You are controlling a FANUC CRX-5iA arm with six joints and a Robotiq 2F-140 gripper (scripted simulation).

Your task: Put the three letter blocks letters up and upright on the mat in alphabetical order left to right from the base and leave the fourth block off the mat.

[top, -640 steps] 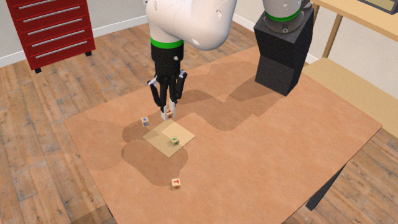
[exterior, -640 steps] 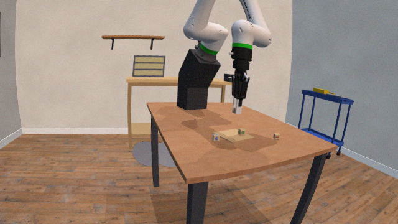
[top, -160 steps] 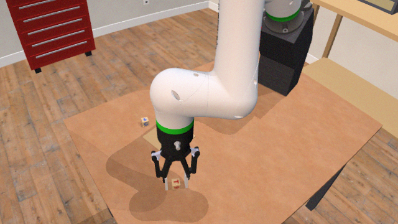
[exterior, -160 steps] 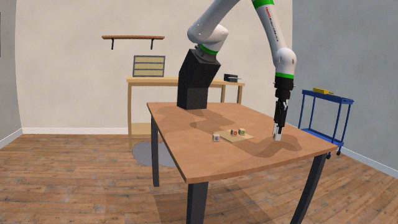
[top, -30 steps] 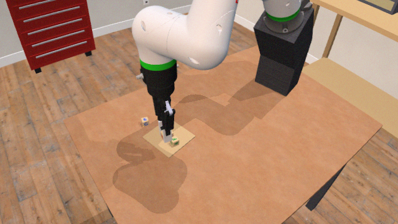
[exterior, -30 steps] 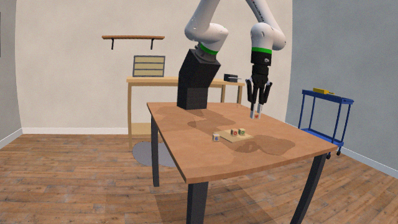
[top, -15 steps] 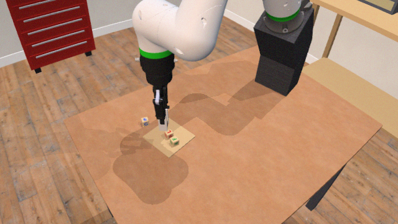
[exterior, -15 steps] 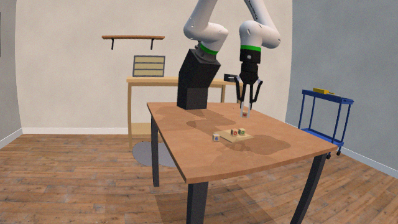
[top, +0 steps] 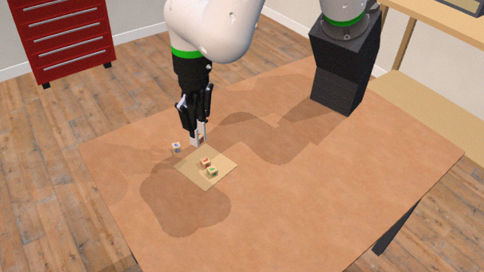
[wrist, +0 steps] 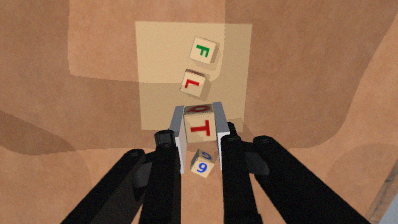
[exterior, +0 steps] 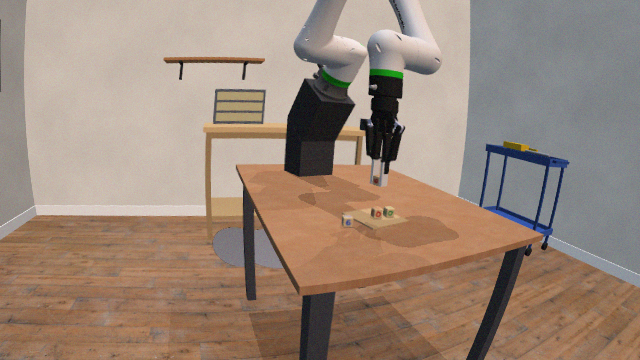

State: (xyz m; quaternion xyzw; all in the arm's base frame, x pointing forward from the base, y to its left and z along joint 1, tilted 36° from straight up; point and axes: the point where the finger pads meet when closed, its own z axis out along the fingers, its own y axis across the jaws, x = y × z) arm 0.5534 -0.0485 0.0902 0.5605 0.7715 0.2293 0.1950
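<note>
Right now my hand is 10 mm past the tan mat, 10 mm to the right of it and 130 mm above it.
</note>
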